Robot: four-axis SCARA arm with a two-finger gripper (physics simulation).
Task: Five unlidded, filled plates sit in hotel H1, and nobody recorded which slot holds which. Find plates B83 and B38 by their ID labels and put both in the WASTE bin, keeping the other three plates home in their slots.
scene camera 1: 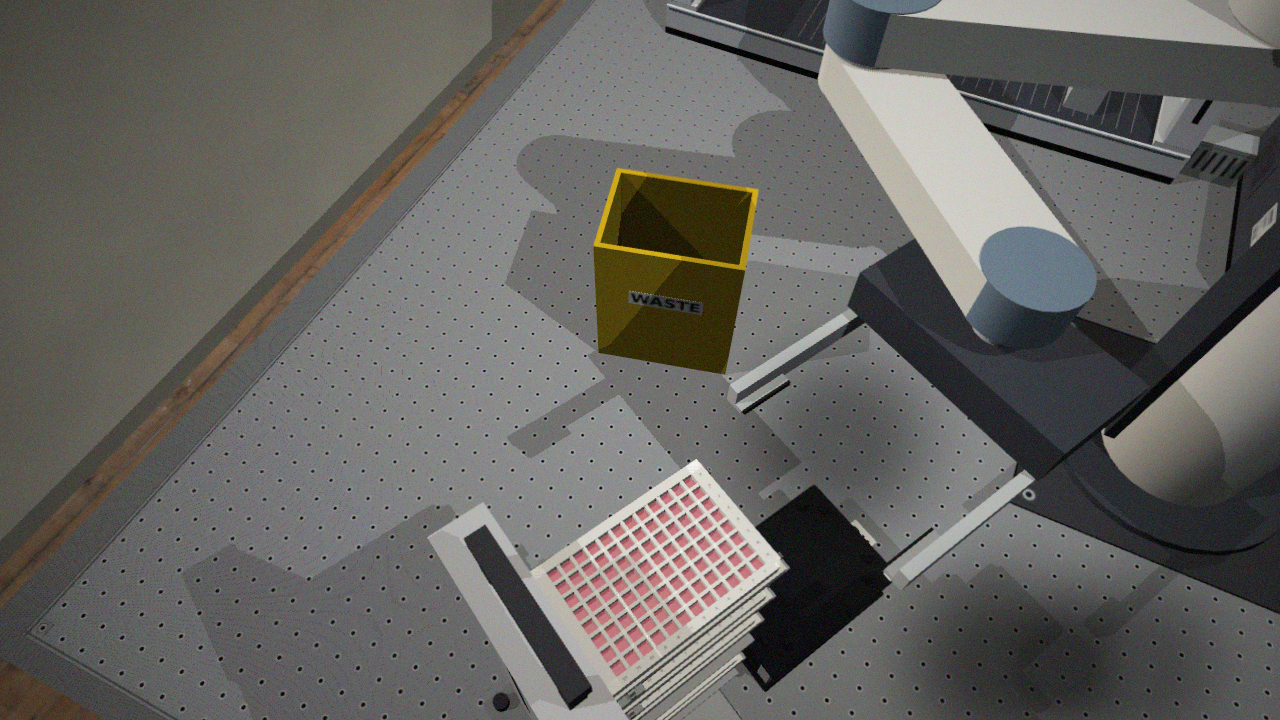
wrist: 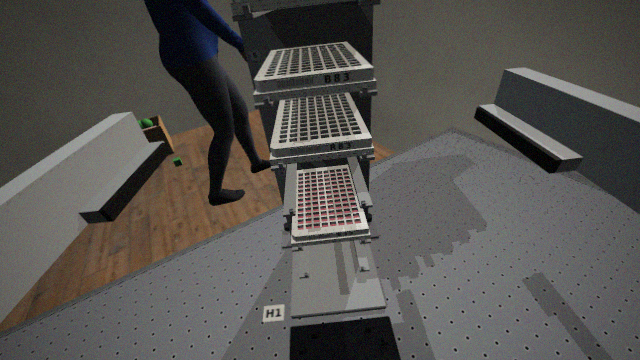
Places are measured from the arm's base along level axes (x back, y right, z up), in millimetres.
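Pixels of known places: gripper, fingertip midpoint: (scene camera 1: 810, 481) (wrist: 318, 111); arm's base, origin of the base link: (scene camera 1: 1161, 453).
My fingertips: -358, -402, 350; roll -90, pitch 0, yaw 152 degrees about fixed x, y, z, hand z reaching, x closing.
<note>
Ahead of a thing's pixels: the offset from my fingertips to its middle, as dx, dy, dz.
Hotel H1 (scene camera 1: 490, 608) (wrist: 320, 295) holds a stack of white plates. In the wrist view, the plate labelled B83 {-62, -118, -9} (wrist: 315, 65) sits high in it. The plate below (wrist: 322, 122) has a blurred label that ends in 83, and a lower plate {-62, -118, -168} (wrist: 330, 200) with red wells has an unreadable label. The uppermost plate {-62, -118, +44} (scene camera 1: 662, 568) shows red wells in the scene view. B38's label does not show. My gripper (scene camera 1: 816, 488) (wrist: 318, 111) is open and empty, in front of the hotel, fingers towards it. The yellow WASTE bin {-229, +304, -237} (scene camera 1: 666, 326) stands upright; its floor is hidden.
A black flat block {+24, +45, -302} (scene camera 1: 823, 582) (wrist: 345, 345) lies in front of the hotel. An H1 tag {+51, -114, -337} (wrist: 274, 313) is on the perforated table. Dark trays with silver rails (scene camera 1: 751, 40) are at the back. A person (wrist: 200, 75) stands beyond the table's edge.
</note>
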